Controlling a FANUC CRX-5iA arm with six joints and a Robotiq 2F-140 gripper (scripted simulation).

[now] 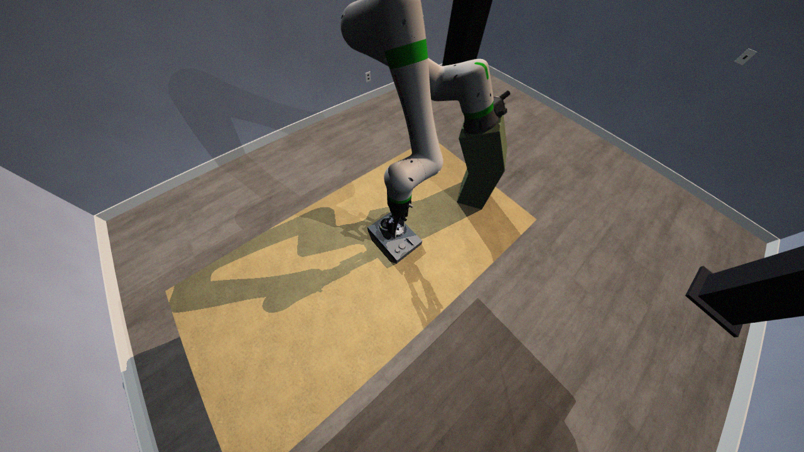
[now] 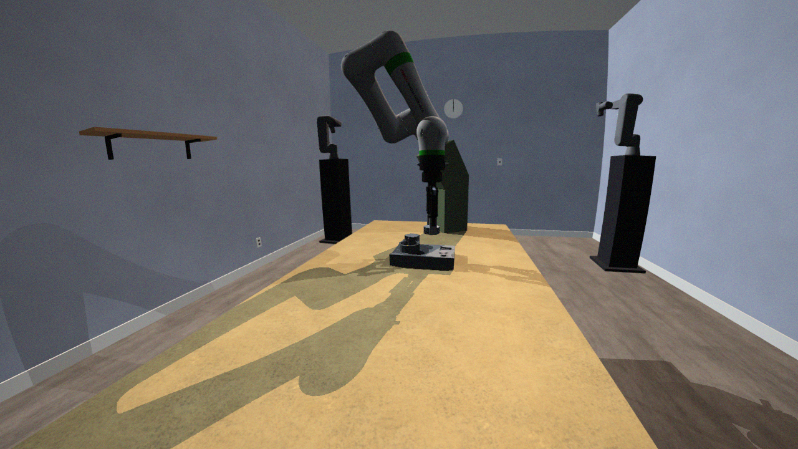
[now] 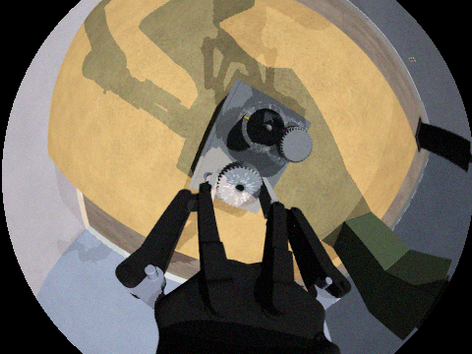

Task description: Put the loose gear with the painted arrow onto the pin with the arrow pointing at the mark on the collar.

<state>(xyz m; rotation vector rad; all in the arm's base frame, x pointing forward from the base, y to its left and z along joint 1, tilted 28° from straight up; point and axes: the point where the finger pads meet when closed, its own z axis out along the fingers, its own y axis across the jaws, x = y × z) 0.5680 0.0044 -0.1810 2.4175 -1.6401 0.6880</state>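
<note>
My gripper is now 100 mm above the peg, 40 mm to the right of it and 40 mm past it. Also, from my hand: light toothed gear 20 mm below.
</note>
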